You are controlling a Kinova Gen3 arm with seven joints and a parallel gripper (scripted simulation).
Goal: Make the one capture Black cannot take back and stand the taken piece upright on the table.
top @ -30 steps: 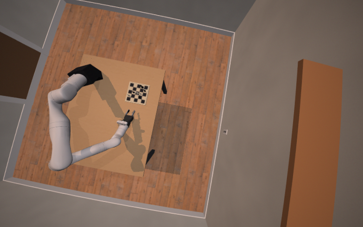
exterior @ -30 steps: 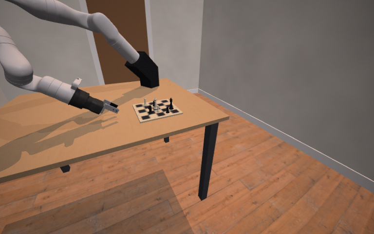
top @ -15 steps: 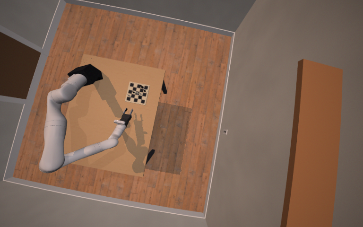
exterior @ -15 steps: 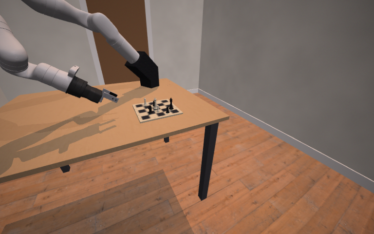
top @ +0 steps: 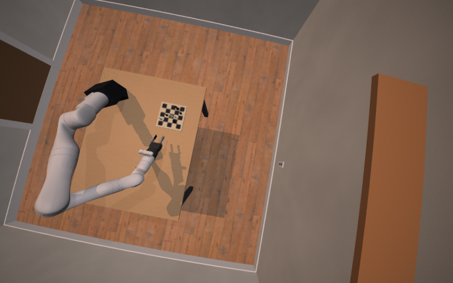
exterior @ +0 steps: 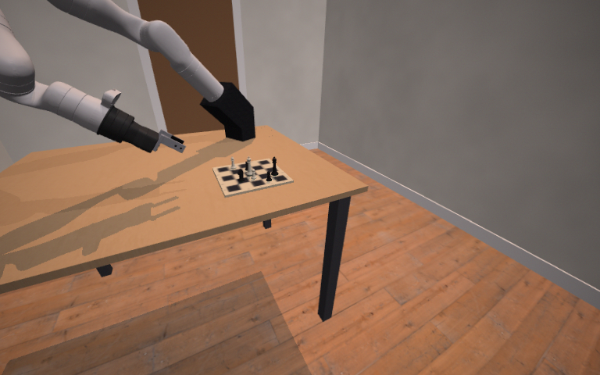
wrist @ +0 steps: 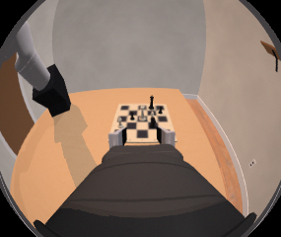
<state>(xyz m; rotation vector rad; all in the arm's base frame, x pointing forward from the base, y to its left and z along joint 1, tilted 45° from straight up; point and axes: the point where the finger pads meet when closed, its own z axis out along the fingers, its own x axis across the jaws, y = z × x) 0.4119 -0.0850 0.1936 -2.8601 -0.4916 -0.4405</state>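
The black piece lies 16 cm to the left of my hand, 12 cm below it and 4 cm ahead of it. From my hand the other things lie so: chessboard (20 cm to the left, 14 cm below); tall white piece (20 cm to the left, 10 cm below).
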